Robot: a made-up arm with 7 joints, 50 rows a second.
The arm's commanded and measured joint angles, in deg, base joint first. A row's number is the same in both.
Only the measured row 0 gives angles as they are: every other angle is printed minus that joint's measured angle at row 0.
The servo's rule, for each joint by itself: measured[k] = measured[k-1] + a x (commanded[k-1-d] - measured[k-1]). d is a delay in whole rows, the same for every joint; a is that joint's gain. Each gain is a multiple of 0.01, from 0.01 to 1. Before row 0 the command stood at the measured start. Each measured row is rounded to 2 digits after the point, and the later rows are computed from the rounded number. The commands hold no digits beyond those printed.
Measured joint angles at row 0:
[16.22, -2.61, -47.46, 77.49, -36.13, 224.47, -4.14]
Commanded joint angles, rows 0 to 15:
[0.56, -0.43, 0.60, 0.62, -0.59, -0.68, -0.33]
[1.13, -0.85, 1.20, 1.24, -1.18, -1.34, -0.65]
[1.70, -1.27, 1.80, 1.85, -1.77, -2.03, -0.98]
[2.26, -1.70, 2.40, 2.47, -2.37, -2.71, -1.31]
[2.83, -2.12, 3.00, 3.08, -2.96, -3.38, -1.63]
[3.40, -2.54, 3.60, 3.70, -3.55, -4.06, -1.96]
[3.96, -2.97, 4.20, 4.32, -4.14, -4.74, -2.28]
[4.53, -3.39, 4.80, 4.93, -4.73, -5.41, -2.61]
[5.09, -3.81, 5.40, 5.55, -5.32, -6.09, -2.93]
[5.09, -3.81, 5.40, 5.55, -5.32, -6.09, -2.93]
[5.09, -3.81, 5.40, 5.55, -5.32, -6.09, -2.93]
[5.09, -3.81, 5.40, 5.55, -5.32, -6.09, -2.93]
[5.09, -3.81, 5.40, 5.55, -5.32, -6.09, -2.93]
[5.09, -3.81, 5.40, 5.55, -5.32, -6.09, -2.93]
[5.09, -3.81, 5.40, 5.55, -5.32, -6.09, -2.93]
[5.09, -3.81, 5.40, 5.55, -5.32, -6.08, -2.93]
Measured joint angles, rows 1 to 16:
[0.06, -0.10, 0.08, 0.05, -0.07, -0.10, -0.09]
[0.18, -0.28, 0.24, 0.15, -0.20, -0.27, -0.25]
[0.35, -0.52, 0.46, 0.29, -0.39, -0.52, -0.45]
[0.56, -0.80, 0.73, 0.46, -0.63, -0.83, -0.69]
[0.81, -1.12, 1.05, 0.67, -0.91, -1.19, -0.95]
[1.09, -1.46, 1.41, 0.91, -1.23, -1.59, -1.23]
[1.41, -1.82, 1.80, 1.18, -1.58, -2.03, -1.52]
[1.75, -2.20, 2.22, 1.48, -1.96, -2.50, -1.83]
[2.12, -2.59, 2.67, 1.81, -2.36, -3.00, -2.14]
[2.45, -2.88, 3.05, 2.11, -2.72, -3.43, -2.36]
[2.74, -3.10, 3.38, 2.39, -3.03, -3.80, -2.52]
[3.00, -3.27, 3.66, 2.64, -3.30, -4.12, -2.63]
[3.23, -3.40, 3.90, 2.87, -3.54, -4.40, -2.71]
[3.43, -3.50, 4.11, 3.08, -3.75, -4.64, -2.77]
[3.61, -3.57, 4.29, 3.28, -3.94, -4.84, -2.81]
[3.77, -3.63, 4.45, 3.46, -4.11, -5.01, -2.84]
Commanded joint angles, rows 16 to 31:
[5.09, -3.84, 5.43, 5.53, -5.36, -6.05, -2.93]
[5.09, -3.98, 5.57, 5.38, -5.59, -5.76, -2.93]
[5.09, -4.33, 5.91, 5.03, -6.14, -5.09, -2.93]
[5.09, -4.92, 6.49, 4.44, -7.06, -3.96, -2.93]
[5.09, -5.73, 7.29, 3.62, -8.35, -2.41, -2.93]
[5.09, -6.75, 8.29, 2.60, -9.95, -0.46, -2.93]
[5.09, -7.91, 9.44, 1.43, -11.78, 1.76, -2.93]
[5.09, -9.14, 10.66, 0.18, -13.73, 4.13, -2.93]
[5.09, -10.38, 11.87, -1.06, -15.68, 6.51, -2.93]
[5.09, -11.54, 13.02, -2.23, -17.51, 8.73, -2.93]
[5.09, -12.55, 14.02, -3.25, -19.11, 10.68, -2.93]
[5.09, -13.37, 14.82, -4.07, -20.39, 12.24, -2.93]
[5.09, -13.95, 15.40, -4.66, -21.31, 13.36, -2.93]
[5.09, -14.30, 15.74, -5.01, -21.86, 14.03, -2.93]
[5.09, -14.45, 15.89, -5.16, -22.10, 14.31, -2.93]
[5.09, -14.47, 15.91, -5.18, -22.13, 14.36, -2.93]
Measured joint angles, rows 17 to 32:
[3.92, -3.68, 4.59, 3.63, -4.26, -5.16, -2.87]
[4.05, -3.75, 4.73, 3.77, -4.42, -5.24, -2.89]
[4.16, -3.89, 4.90, 3.87, -4.63, -5.22, -2.90]
[4.26, -4.14, 5.12, 3.92, -4.92, -5.04, -2.91]
[4.35, -4.52, 5.42, 3.90, -5.33, -4.67, -2.92]
[4.43, -5.06, 5.82, 3.80, -5.88, -4.08, -2.92]
[4.50, -5.74, 6.33, 3.61, -6.59, -3.26, -2.92]
[4.56, -6.56, 6.94, 3.34, -7.45, -2.23, -2.92]
[4.62, -7.48, 7.63, 2.99, -8.44, -1.01, -2.92]
[4.67, -8.45, 8.38, 2.57, -9.53, 0.35, -2.92]
[4.72, -9.43, 9.17, 2.10, -10.68, 1.80, -2.92]
[4.76, -10.38, 9.96, 1.61, -11.85, 3.26, -2.92]
[4.80, -11.24, 10.72, 1.11, -12.99, 4.67, -2.92]
[4.83, -11.97, 11.42, 0.62, -14.05, 5.98, -2.92]
[4.86, -12.57, 12.05, 0.16, -15.02, 7.15, -2.92]
[4.89, -13.03, 12.59, -0.27, -15.87, 8.16, -2.92]

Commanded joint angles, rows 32 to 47:
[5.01, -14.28, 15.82, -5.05, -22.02, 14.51, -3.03]
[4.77, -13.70, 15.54, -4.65, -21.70, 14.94, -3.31]
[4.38, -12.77, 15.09, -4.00, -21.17, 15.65, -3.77]
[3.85, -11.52, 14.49, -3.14, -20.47, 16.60, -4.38]
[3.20, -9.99, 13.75, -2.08, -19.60, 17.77, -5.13]
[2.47, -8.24, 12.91, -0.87, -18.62, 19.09, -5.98]
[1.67, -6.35, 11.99, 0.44, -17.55, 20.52, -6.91]
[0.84, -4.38, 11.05, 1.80, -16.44, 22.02, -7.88]
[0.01, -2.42, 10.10, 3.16, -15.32, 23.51, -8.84]
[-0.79, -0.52, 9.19, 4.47, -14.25, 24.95, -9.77]
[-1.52, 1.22, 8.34, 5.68, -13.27, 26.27, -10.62]
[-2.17, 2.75, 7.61, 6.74, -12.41, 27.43, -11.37]
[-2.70, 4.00, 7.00, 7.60, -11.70, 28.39, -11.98]
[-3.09, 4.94, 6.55, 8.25, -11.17, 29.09, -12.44]
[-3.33, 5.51, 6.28, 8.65, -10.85, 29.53, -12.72]
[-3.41, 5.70, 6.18, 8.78, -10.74, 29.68, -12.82]
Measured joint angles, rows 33 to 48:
[4.90, -13.33, 13.04, -0.65, -16.61, 9.05, -2.95]
[4.89, -13.42, 13.39, -0.97, -17.22, 9.87, -3.05]
[4.83, -13.26, 13.63, -1.21, -17.69, 10.68, -3.25]
[4.72, -12.84, 13.75, -1.36, -18.02, 11.51, -3.57]
[4.55, -12.16, 13.75, -1.42, -18.21, 12.39, -4.01]
[4.32, -11.22, 13.63, -1.38, -18.26, 13.33, -4.56]
[4.03, -10.05, 13.40, -1.23, -18.17, 14.34, -5.22]
[3.68, -8.69, 13.07, -0.99, -17.96, 15.42, -5.96]
[3.28, -7.19, 12.65, -0.66, -17.64, 16.55, -6.77]
[2.83, -5.59, 12.17, -0.25, -17.23, 17.73, -7.61]
[2.35, -3.96, 11.63, 0.22, -16.75, 18.93, -8.45]
[1.85, -2.35, 11.07, 0.74, -16.23, 20.12, -9.27]
[1.35, -0.83, 10.50, 1.29, -15.69, 21.28, -10.03]
[0.86, 0.55, 9.95, 1.85, -15.15, 22.37, -10.70]
[0.40, 1.74, 9.44, 2.39, -14.63, 23.37, -11.27]
[-0.02, 2.69, 8.98, 2.90, -14.16, 24.25, -11.70]

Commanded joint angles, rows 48 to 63:
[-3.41, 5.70, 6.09, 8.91, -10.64, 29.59, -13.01]
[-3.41, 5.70, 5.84, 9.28, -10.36, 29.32, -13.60]
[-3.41, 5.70, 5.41, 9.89, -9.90, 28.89, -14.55]
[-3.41, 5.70, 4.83, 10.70, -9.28, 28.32, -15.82]
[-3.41, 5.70, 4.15, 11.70, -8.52, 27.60, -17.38]
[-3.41, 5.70, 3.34, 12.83, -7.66, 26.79, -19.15]
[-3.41, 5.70, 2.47, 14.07, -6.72, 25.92, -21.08]
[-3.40, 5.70, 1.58, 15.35, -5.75, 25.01, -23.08]
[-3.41, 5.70, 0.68, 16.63, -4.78, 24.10, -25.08]
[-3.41, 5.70, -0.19, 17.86, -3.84, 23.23, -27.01]
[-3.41, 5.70, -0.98, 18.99, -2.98, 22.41, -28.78]
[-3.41, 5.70, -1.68, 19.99, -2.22, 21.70, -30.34]
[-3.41, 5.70, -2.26, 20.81, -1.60, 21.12, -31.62]
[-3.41, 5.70, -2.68, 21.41, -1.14, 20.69, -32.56]
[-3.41, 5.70, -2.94, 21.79, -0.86, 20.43, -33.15]
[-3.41, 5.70, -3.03, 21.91, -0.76, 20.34, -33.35]
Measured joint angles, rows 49 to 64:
[-0.39, 3.41, 8.58, 3.38, -13.74, 25.00, -12.07]
[-0.72, 3.96, 8.20, 3.85, -13.33, 25.60, -12.50]
[-1.02, 4.38, 7.81, 4.33, -12.92, 26.06, -13.07]
[-1.28, 4.70, 7.39, 4.84, -12.48, 26.38, -13.84]
[-1.51, 4.94, 6.94, 5.39, -12.00, 26.55, -14.83]
[-1.72, 5.12, 6.44, 5.99, -11.48, 26.58, -16.04]
[-1.91, 5.26, 5.88, 6.64, -10.91, 26.49, -17.45]
[-2.07, 5.37, 5.28, 7.34, -10.29, 26.28, -19.03]
[-2.22, 5.45, 4.64, 8.08, -9.63, 25.97, -20.72]
[-2.35, 5.51, 3.96, 8.86, -8.94, 25.59, -22.48]
[-2.47, 5.56, 3.27, 9.67, -8.22, 25.14, -24.24]
[-2.57, 5.59, 2.58, 10.50, -7.50, 24.66, -25.95]
[-2.66, 5.62, 1.90, 11.32, -6.79, 24.16, -27.54]
[-2.74, 5.64, 1.26, 12.13, -6.11, 23.67, -28.95]
[-2.81, 5.65, 0.67, 12.90, -5.48, 23.22, -30.13]
[-2.88, 5.66, 0.15, 13.62, -4.91, 22.82, -31.03]

